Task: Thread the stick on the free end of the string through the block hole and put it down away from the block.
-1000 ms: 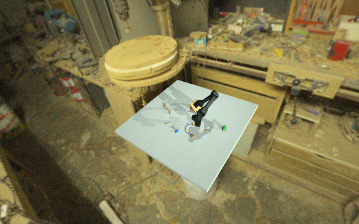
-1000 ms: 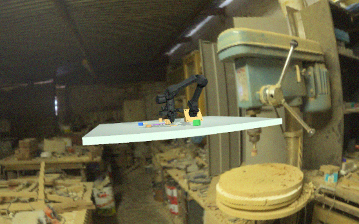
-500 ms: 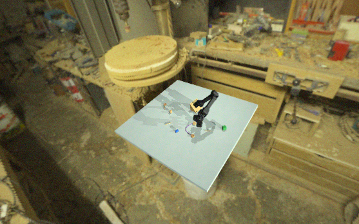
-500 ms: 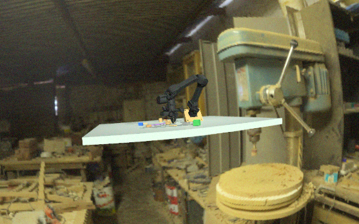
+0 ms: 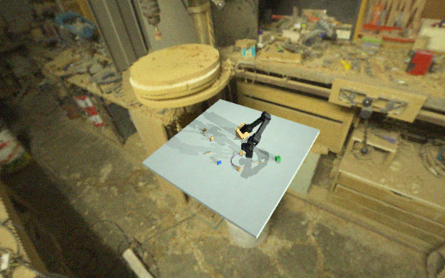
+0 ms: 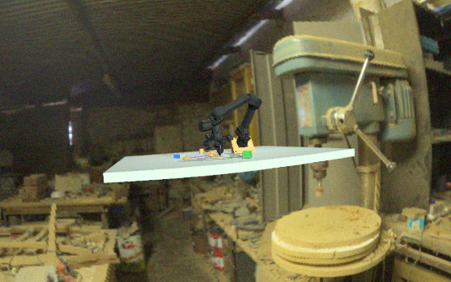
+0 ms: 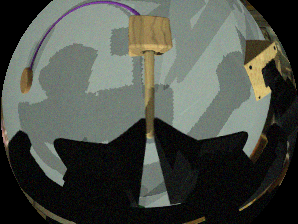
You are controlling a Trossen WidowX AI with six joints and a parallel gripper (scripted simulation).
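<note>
The wooden block lies 70 mm to the right of my gripper tip, 40 mm ahead of it and 10 mm above it. From my gripper tip the other things lie so: round wooden button: 200 mm ahead, 30 mm to the left; green cube: 250 mm to the left, 90 mm behind, 10 mm above; thin wooden stick: 40 mm to the right, 20 mm ahead, 10 mm above.
</note>
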